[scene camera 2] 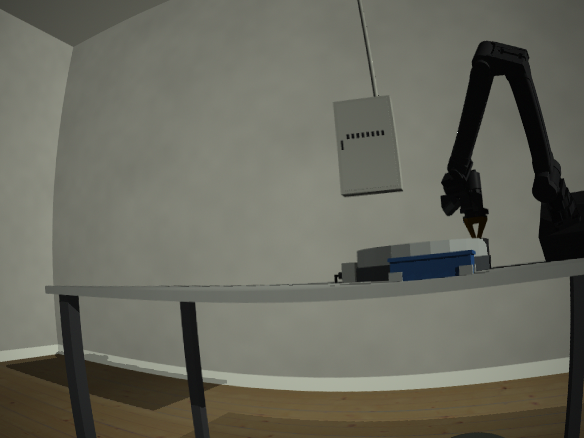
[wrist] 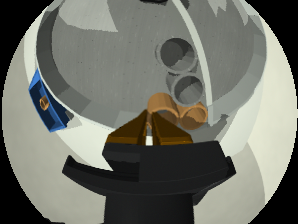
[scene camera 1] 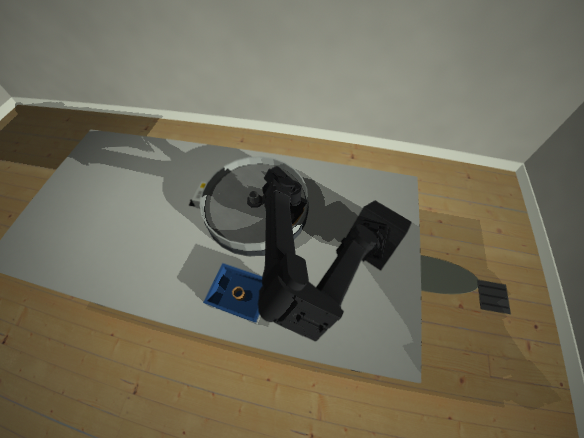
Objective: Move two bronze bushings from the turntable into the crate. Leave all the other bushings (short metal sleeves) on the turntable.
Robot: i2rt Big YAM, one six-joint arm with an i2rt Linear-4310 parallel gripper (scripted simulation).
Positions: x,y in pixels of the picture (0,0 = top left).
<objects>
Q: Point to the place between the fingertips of my gripper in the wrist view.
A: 149,113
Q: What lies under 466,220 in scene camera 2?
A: My gripper.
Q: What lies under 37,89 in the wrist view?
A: A blue crate.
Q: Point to a blue crate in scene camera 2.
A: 459,263
</objects>
